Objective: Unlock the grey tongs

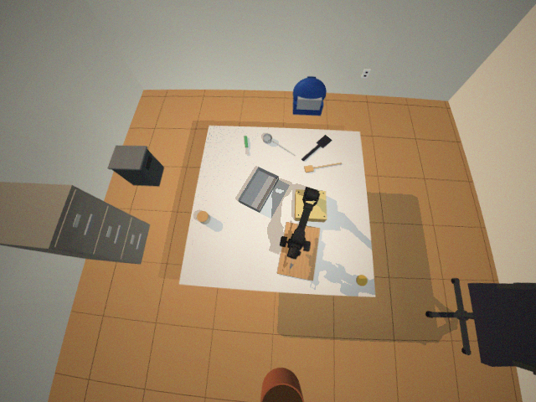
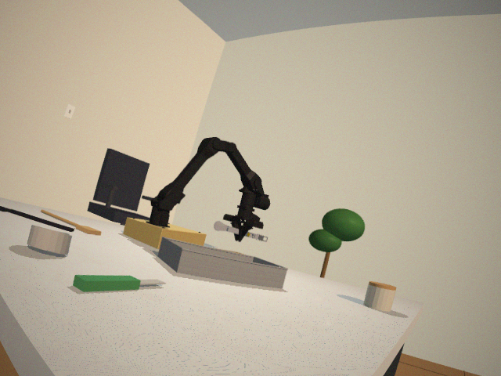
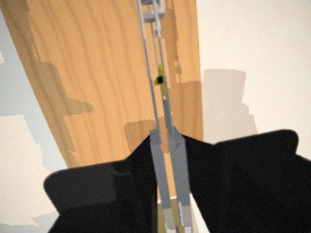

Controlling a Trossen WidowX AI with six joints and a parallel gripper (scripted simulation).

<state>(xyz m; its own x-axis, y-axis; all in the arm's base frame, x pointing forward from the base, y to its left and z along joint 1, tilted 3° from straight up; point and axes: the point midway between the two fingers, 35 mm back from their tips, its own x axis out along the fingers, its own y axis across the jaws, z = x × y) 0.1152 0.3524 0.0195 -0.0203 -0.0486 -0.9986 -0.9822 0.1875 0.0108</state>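
Right now the yellow lock piece is 1 cm ahead of my gripper tip, 5 cm to the left of it and 4 cm above it. From my gripper tip the other things lie so: grey roasting tin (24 cm ahead, 43 cm to the right, 5 cm below); then yellow disc (45 cm behind, 21 cm to the left, 7 cm below); then wooden board (4 cm behind, 2 cm to the left, 7 cm below).
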